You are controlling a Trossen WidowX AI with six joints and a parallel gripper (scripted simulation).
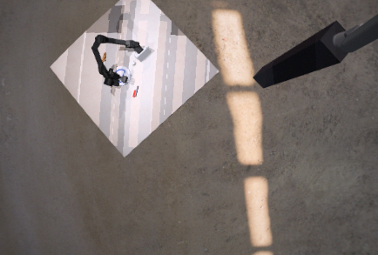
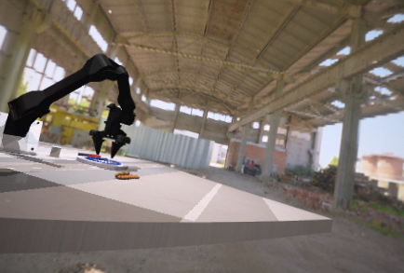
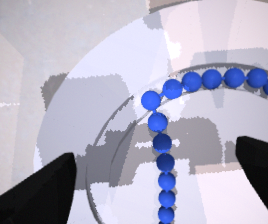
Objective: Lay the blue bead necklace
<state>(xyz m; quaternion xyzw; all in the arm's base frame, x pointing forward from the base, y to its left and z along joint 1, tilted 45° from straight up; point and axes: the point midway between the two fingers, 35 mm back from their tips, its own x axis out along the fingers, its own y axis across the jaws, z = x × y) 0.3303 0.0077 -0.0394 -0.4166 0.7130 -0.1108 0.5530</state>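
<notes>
The round white bead board is 20 mm behind my gripper tip, 40 mm to the right of it and 20 mm below it. The rest, counted from my gripper tip: small white block: 190 mm behind, 30 mm to the right, 10 mm below; then red pen-like object: 190 mm to the left, 20 mm below.
</notes>
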